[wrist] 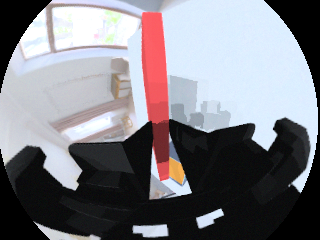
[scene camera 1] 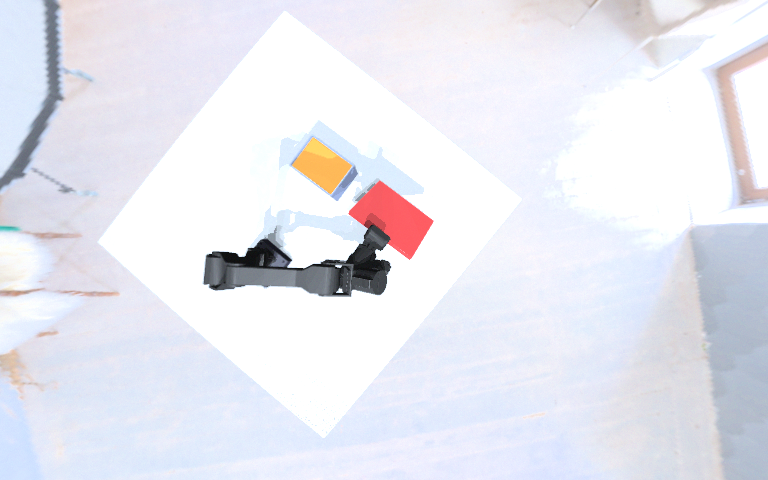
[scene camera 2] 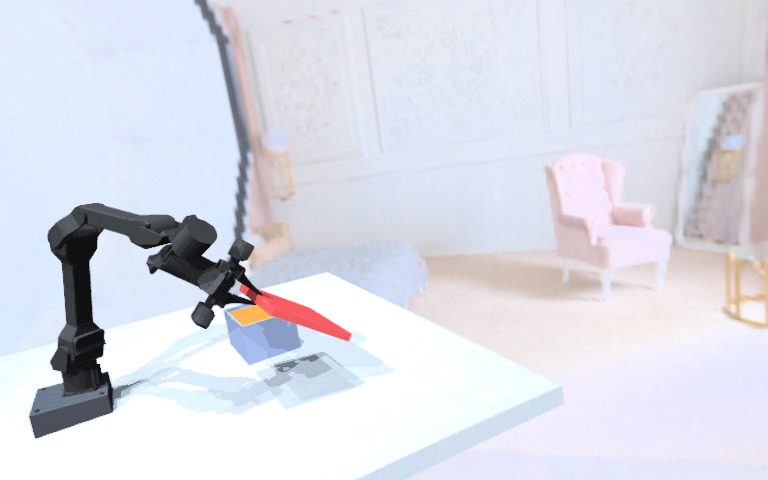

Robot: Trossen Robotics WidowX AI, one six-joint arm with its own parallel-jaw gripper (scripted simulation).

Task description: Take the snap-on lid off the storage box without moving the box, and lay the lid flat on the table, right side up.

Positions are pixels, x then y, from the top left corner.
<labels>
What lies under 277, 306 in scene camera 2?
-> A red lid.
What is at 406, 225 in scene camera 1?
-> A red lid.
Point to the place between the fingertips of the gripper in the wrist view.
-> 159, 123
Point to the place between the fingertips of the gripper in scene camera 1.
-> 381, 233
</labels>
